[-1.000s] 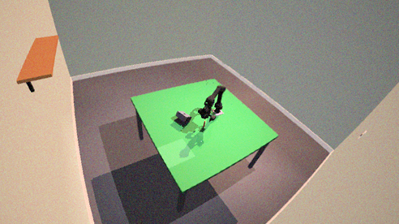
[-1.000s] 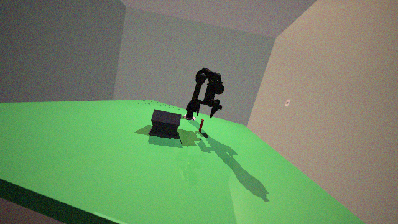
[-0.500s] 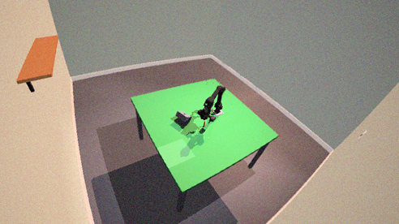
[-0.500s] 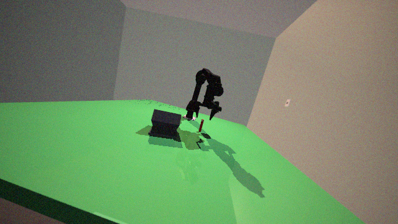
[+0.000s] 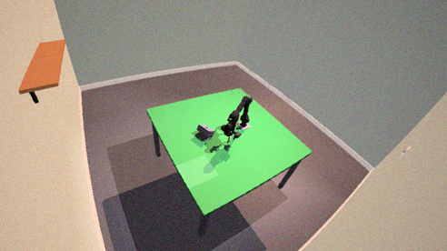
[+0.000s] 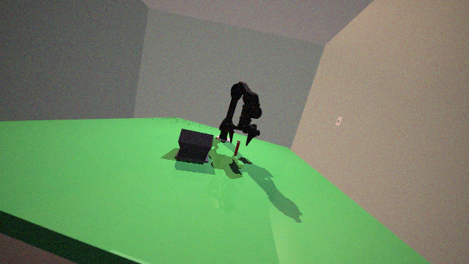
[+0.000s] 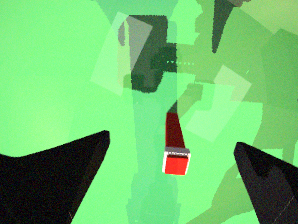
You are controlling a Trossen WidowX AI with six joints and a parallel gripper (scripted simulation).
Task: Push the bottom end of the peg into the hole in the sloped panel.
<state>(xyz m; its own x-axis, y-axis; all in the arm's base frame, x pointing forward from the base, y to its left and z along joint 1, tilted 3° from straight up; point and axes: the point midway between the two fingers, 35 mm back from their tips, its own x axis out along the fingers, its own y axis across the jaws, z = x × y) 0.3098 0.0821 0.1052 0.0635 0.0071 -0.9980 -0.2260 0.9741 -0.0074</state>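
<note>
The red square-sided peg lies right at my gripper tip. Also, from my gripper tip: sloped panel: 120 mm ahead, 200 mm to the right.
</note>
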